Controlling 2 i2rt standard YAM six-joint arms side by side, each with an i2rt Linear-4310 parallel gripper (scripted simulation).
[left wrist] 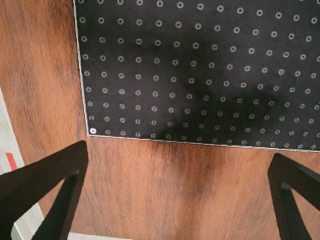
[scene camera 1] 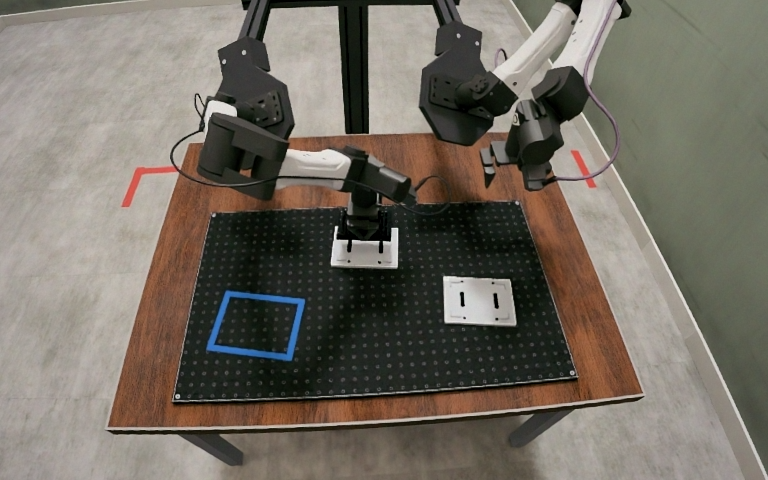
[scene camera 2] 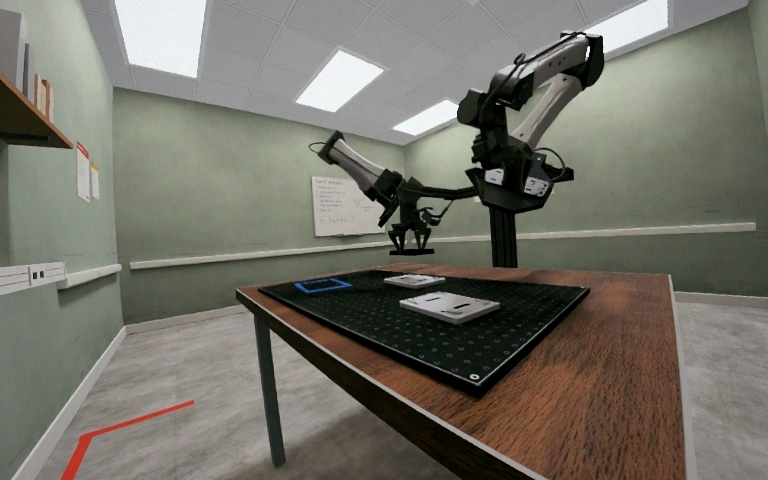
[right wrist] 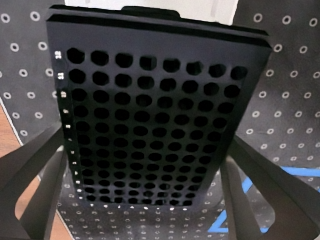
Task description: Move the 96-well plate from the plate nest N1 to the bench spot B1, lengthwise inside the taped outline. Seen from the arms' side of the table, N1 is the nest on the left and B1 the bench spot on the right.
Scene:
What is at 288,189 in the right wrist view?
My right gripper.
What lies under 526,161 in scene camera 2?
My left gripper.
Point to a black 96-well plate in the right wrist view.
149,143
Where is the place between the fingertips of my left gripper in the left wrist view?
179,157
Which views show my right gripper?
Scene camera 1, scene camera 2 and the right wrist view only.

